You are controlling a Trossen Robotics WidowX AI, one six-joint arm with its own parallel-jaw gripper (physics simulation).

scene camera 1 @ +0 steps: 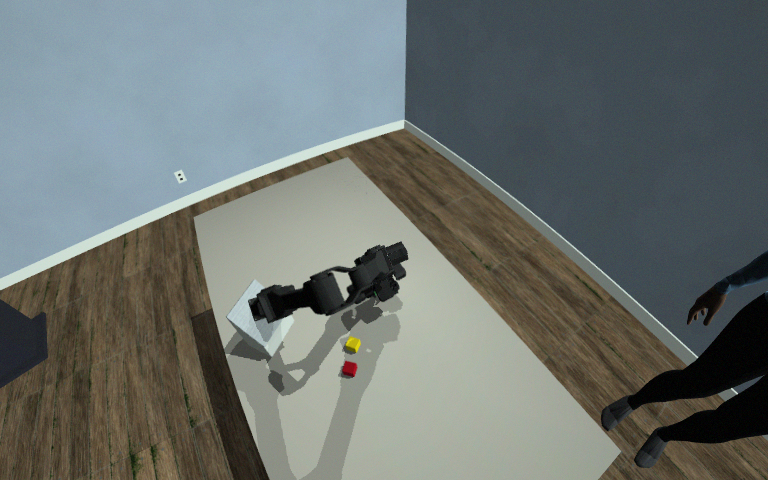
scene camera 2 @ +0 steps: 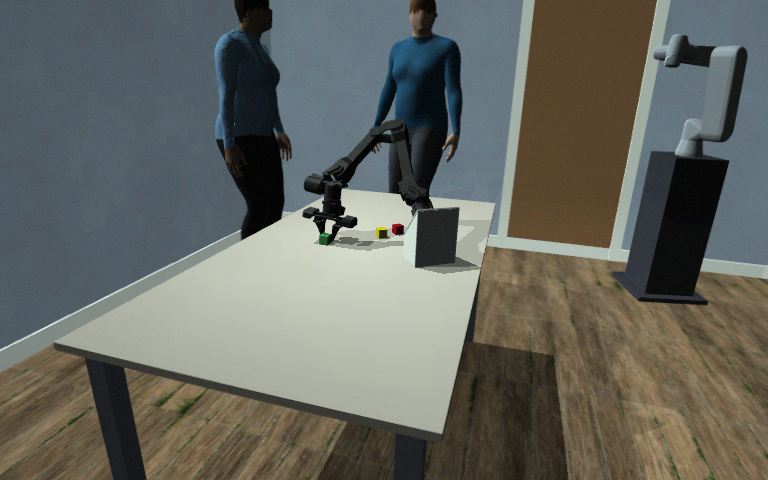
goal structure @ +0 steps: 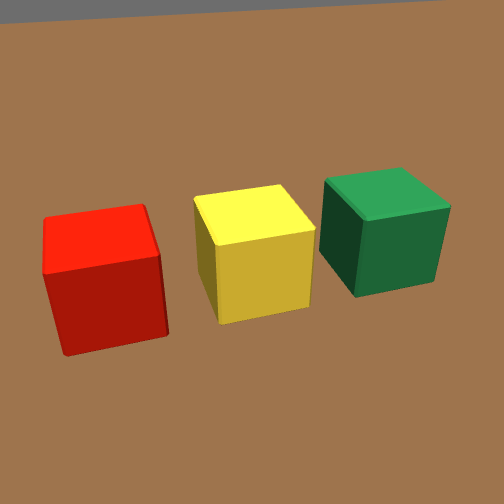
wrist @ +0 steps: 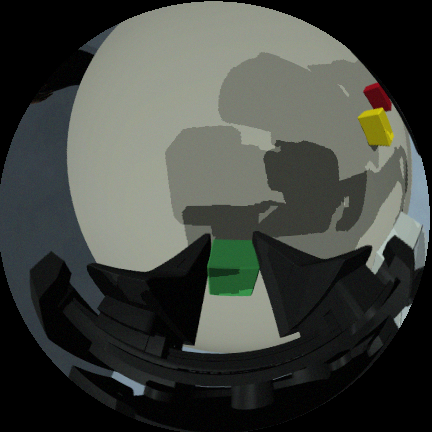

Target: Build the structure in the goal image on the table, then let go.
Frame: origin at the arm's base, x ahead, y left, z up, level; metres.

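Seen in the pictures: gripper, fingertip midpoint: (scene camera 2: 327, 240) (wrist: 231, 237); arm's base at its link origin: (scene camera 1: 260, 307) (scene camera 2: 426, 219).
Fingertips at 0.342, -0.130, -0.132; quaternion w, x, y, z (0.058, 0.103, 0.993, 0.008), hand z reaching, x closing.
Note:
Pixels of each thing's top centre, then the offset from my fingertips to it, as dx, dy, dz. Level surfaces: height alone.
- green cube at its top centre: (wrist: 230, 284) (scene camera 2: 325, 234) +0.003, +0.020, +0.029
- yellow cube at its top centre: (scene camera 1: 352, 342) (scene camera 2: 381, 228) -0.185, -0.086, +0.028
- red cube at its top centre: (scene camera 1: 349, 367) (scene camera 2: 398, 225) -0.243, -0.140, +0.028
- table at its surface level: dz -0.005
A green cube (scene camera 2: 325, 238) (wrist: 233, 267) is between the two black fingertips, at table level. My gripper (scene camera 2: 327, 234) (wrist: 231, 237) points down and is shut on the green cube, with a finger against each side. In scene camera 1 the arm hides the fingertips and most of the cube. A yellow cube (scene camera 1: 352, 344) (scene camera 2: 381, 232) (wrist: 376, 127) lies on the table, apart from the gripper. A red cube (scene camera 1: 349, 369) (scene camera 2: 398, 229) (wrist: 377, 97) lies close to the yellow cube, with a small gap between them.
A pale wedge-shaped block (scene camera 1: 242, 316) (scene camera 2: 436, 237) (wrist: 407, 231) stands on the table (scene camera 1: 481, 396) (scene camera 2: 317, 328) near the arm's base, by the table's long edge. Two people (scene camera 2: 249, 84) (scene camera 2: 424, 84) stand beyond the table. Another robot arm (scene camera 2: 724, 93) stands on a dark pedestal (scene camera 2: 668, 226).

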